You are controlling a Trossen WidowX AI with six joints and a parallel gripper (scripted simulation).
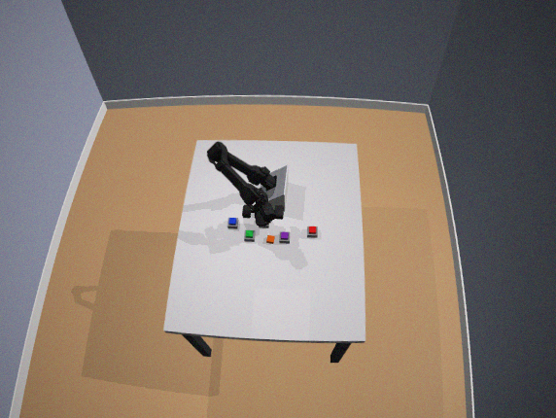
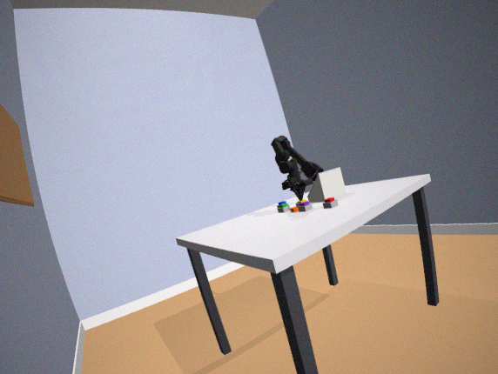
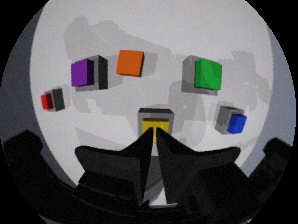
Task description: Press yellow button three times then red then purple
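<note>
Right now the yellow button is 1 cm below my gripper tip. Also, from my gripper tip: green button 7 cm to the right, 7 cm ahead; purple button 10 cm to the left, 8 cm ahead; orange block 9 cm ahead, 3 cm to the left, 2 cm below.
</note>
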